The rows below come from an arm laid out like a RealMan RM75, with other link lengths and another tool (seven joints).
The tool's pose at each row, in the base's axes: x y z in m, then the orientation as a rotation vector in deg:
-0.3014 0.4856 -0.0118 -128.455 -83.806 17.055
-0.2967 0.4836 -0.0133 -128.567 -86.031 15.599
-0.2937 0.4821 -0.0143 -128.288 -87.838 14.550
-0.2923 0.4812 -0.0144 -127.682 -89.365 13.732
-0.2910 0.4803 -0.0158 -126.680 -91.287 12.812
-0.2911 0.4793 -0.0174 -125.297 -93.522 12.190
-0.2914 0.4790 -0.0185 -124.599 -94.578 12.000
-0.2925 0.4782 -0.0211 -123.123 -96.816 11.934
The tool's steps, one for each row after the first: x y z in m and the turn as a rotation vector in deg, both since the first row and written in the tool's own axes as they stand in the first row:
0.0001 0.0052 -0.0011 -1.556 -0.025 -1.383
-0.0001 0.0086 -0.0018 -2.522 -0.034 -2.643
-0.0004 0.0101 -0.0025 -3.060 0.015 -3.861
-0.0007 0.0121 -0.0021 -3.549 0.067 -5.482
-0.0018 0.0132 -0.0009 -3.847 -0.107 -7.389
-0.0022 0.0135 0.0002 -3.934 -0.247 -8.291
-0.0036 0.0142 0.0027 -4.033 -0.769 -10.140

